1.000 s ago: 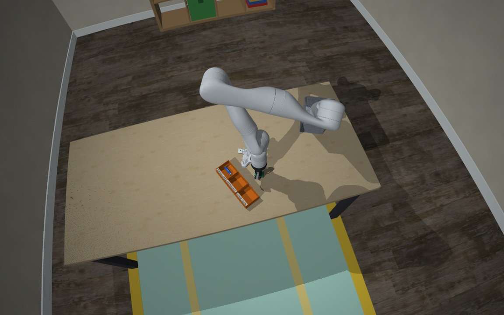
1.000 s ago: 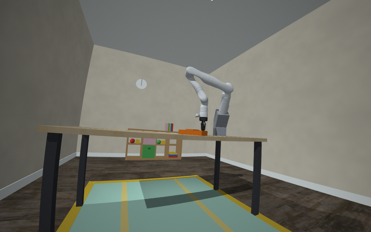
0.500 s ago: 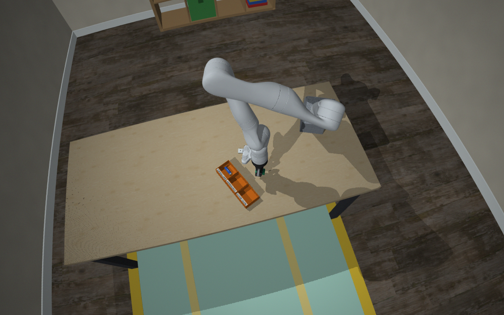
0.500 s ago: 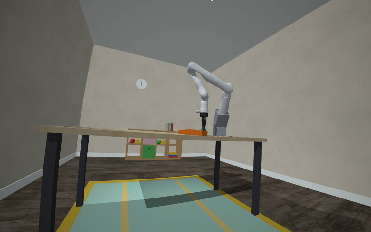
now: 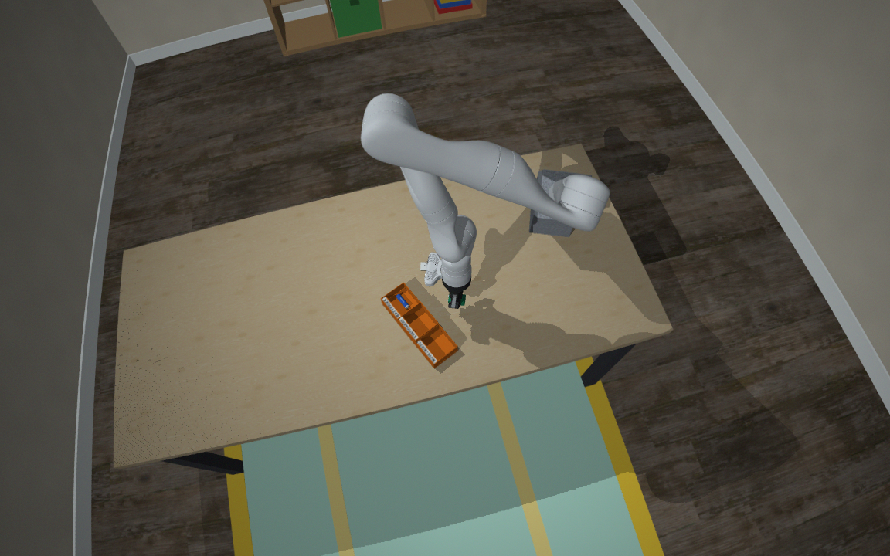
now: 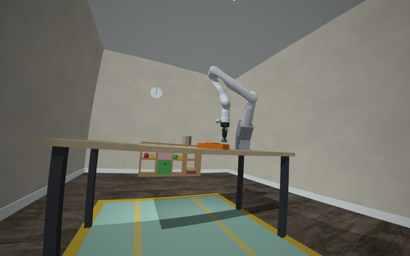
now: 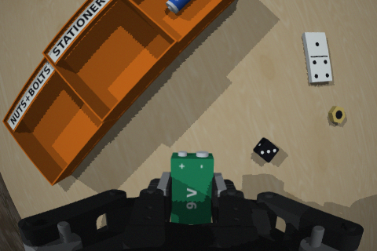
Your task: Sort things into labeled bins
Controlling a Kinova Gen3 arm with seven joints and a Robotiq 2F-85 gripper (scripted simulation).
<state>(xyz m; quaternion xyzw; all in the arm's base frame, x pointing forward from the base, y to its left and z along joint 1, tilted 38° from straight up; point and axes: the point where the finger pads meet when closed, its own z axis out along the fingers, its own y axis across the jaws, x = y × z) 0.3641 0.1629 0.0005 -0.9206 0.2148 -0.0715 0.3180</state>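
My gripper is now 150 mm short of the blue cylinder, 50 mm to the left of it and 70 mm above it. From my hand the other things lie so: green 9V battery: 10 mm ahead, 10 mm below; orange bins: 120 mm ahead, 30 mm to the left, 60 mm below; black die: 10 mm behind, 70 mm to the right, 70 mm below.
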